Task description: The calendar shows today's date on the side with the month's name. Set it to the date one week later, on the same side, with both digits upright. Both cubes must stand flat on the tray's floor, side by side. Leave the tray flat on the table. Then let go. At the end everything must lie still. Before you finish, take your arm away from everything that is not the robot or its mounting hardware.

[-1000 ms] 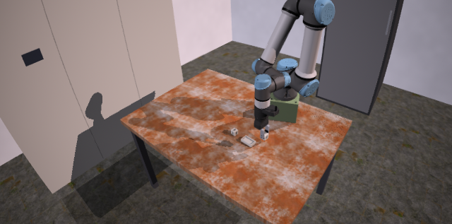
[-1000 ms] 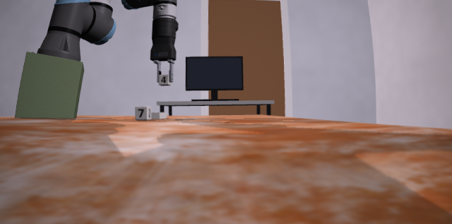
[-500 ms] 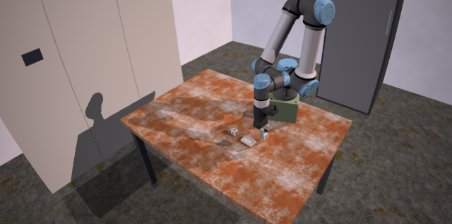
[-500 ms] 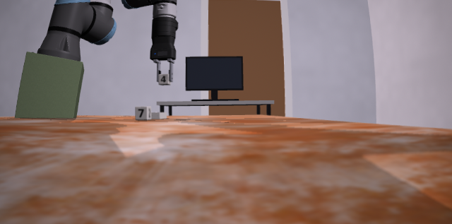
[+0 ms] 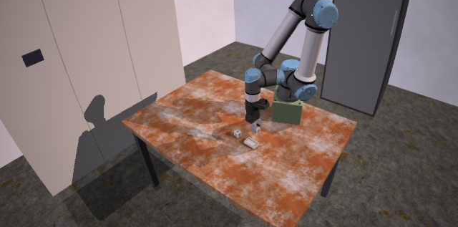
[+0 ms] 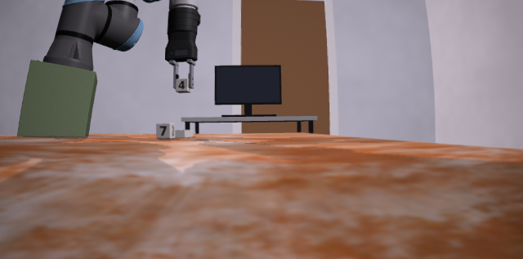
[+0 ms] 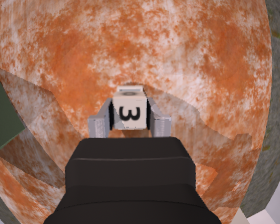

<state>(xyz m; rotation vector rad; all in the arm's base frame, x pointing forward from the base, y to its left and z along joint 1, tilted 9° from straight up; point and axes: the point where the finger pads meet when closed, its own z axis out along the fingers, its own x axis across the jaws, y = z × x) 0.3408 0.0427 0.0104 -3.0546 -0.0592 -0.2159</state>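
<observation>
Right now my hand is 30 mm to the left of the white tray and 130 mm above it.
</observation>
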